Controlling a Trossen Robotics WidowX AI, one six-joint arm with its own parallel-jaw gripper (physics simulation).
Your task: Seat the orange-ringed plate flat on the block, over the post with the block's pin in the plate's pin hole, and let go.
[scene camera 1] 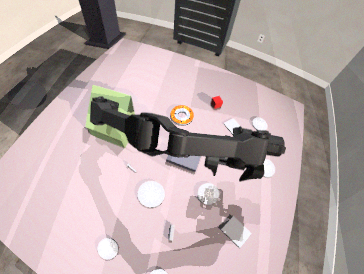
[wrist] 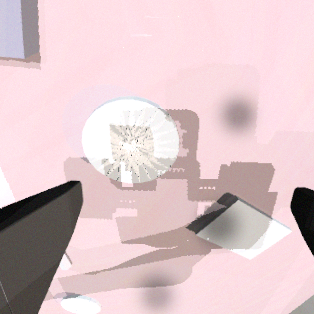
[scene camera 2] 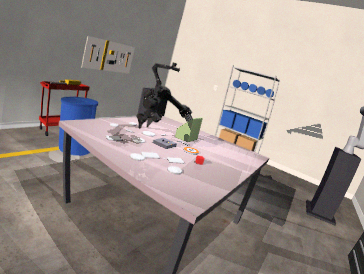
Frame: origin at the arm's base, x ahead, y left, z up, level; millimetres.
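Where they show: gripper, fingertip midpoint: (scene camera 1: 227,177) (wrist: 189,194) (scene camera 2: 143,127); arm's base, origin of the base link: (scene camera 1: 110,108) (scene camera 2: 190,121).
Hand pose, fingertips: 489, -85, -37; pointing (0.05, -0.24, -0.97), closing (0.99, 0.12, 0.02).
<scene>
Each offset is from my fingertips to the centre of the thing, as dx, dy, dz.
The orange-ringed plate @(-249, +266, -107) (scene camera 1: 174,115) (scene camera 2: 186,149) lies flat on the table, apart from the block, with a pale centre. The dark grey-blue block @(-168, +87, -93) (scene camera 1: 184,162) (scene camera 2: 163,144) (wrist: 11,30) is partly hidden under the arm in scene camera 1, and a corner of it shows at the upper left in the wrist view. Its post and pin cannot be made out clearly. My gripper (scene camera 1: 228,176) (scene camera 2: 144,126) (wrist: 189,194) is open and empty, above the table, to the side of the block away from the green holder. The plate does not show in the wrist view.
A white disc @(-31, -44, -108) (scene camera 1: 208,194) (wrist: 100,135) and a white square tile @(+115, -150, -110) (scene camera 1: 242,237) (wrist: 270,231) lie below the gripper. A green angled holder (scene camera 1: 120,138) (scene camera 2: 195,130) stands near the arm's base. A red cube @(-114, +400, -93) (scene camera 1: 216,102) (scene camera 2: 199,160) lies beyond the plate. More white discs are scattered around.
</scene>
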